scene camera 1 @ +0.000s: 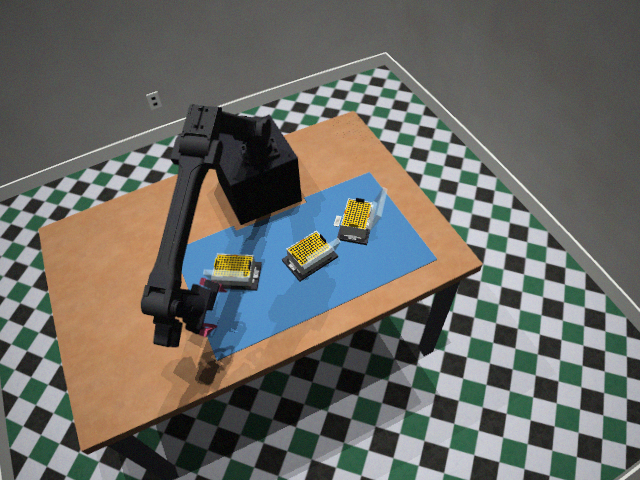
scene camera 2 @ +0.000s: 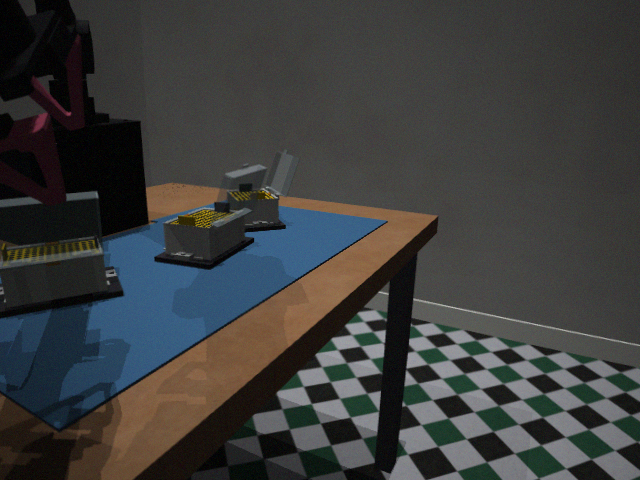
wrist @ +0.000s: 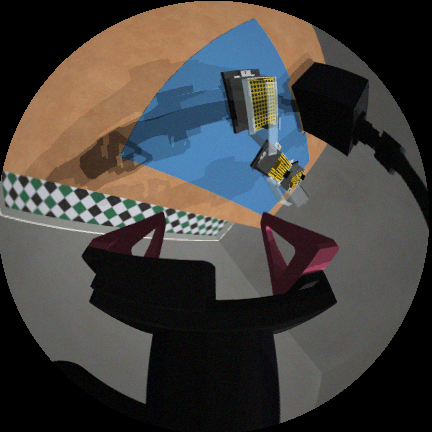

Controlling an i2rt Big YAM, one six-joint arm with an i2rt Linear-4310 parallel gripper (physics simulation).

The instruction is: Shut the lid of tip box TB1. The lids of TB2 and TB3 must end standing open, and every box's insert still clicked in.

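Frame: origin at the arm's base, x left, y back, z up, level; centimetres.
Seen in the pictures: gripper, fingertip midpoint: [scene camera 1: 220, 308] [scene camera 2: 68, 162] [wrist: 212, 216]; arm's base, link origin: [scene camera 1: 260, 152] [wrist: 357, 127].
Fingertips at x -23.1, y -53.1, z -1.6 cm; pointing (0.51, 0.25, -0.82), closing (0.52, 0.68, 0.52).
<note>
Offsets run from my fingertips to a thing's top centre. "*": to the spot under its first point. Level surfaces: height alone.
Tip box TB1 [scene camera 1: 233, 265] [scene camera 2: 54, 276] [wrist: 262, 103] is the left box in scene camera 1, with its yellow insert seated level. Its clear lid @[* dy +13.4, dx +6.2, dz -8.2 cm] [scene camera 2: 82, 219] stands raised. TB3 [scene camera 1: 310, 249] [scene camera 2: 191, 240] is the middle box, its lid @[* dy +14.7, dx +36.7, dz -5.5 cm] [scene camera 1: 334, 243] open. TB2 [scene camera 1: 356, 214] [scene camera 2: 264, 210] is at the right, its lid @[dy +26.5, dx +55.2, dz -4.4 cm] [scene camera 1: 379, 203] [scene camera 2: 284, 173] standing open. Both inserts look seated. Labels are too small to read. My gripper [scene camera 1: 210, 306] [scene camera 2: 67, 164] [wrist: 212, 216] is open and empty, above the mat's front-left part, beside TB1. A finger overlaps TB1's lid in scene camera 2; contact cannot be told.
The boxes stand on a blue mat @[dz -19.8 cm] [scene camera 1: 361, 268] [scene camera 2: 289, 242] [wrist: 200, 165] on a wooden table @[dz -20.1 cm] [scene camera 1: 103, 310] [scene camera 2: 320, 273]. The black robot pedestal [scene camera 1: 271, 191] [wrist: 327, 102] stands behind the mat. The raised lids of TB2 and TB3 stand close together at the right.
</note>
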